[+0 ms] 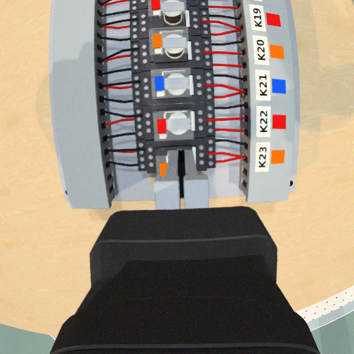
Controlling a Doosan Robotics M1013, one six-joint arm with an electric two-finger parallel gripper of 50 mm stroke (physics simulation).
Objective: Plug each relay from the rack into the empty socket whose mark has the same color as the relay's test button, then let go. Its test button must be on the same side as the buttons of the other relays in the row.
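My gripper (181,164) is shut with its fingertips together and nothing between them, over the K23 place at the near end of the row. A relay with an orange test button (163,169) is at K23, mostly hidden behind the fingers; its button shows on the left. The K22 relay (177,123) has a red button, the K21 relay (176,83) a blue one and the K20 relay (174,46) an orange one, all on the left. The K19 relay (173,7), cut off by the top edge, has a red button on the left. The rack does not show.
A grey wire duct (79,115) runs along the left of the row. Another duct (254,188) runs along the right, with labels and colored marks, such as the orange K23 mark (277,156). Red and black wires join both sides. The wooden table (30,240) lies around them.
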